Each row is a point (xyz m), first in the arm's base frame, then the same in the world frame.
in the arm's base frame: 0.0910 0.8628 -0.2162
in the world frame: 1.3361 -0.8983 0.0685
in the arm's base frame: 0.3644 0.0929 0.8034
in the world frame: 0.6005 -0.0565 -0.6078
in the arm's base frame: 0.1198 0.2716 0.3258
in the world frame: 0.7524 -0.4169 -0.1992
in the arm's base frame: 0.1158 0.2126 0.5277
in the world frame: 0.6294 -0.3550 -0.3583
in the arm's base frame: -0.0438 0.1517 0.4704
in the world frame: 0.5104 -0.4402 -0.2533
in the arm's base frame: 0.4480 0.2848 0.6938
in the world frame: 0.8230 -0.1355 -0.5981
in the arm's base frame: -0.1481 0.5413 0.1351
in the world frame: 0.8309 -0.8178 -0.0807
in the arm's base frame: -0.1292 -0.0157 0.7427
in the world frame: 0.2362 -0.3578 -0.4191
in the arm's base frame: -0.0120 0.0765 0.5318
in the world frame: 0.4574 -0.3591 -0.2858
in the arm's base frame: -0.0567 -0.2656 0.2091
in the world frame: 0.3395 -0.2078 0.1459
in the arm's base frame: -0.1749 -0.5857 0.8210
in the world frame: -0.1929 -0.0052 -0.2620
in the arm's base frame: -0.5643 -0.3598 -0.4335
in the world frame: 0.2127 -0.6039 0.8576
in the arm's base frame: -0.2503 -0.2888 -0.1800
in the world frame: 0.3581 -0.3858 0.5426
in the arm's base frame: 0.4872 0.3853 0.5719
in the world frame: 0.9629 -0.1885 -0.5339
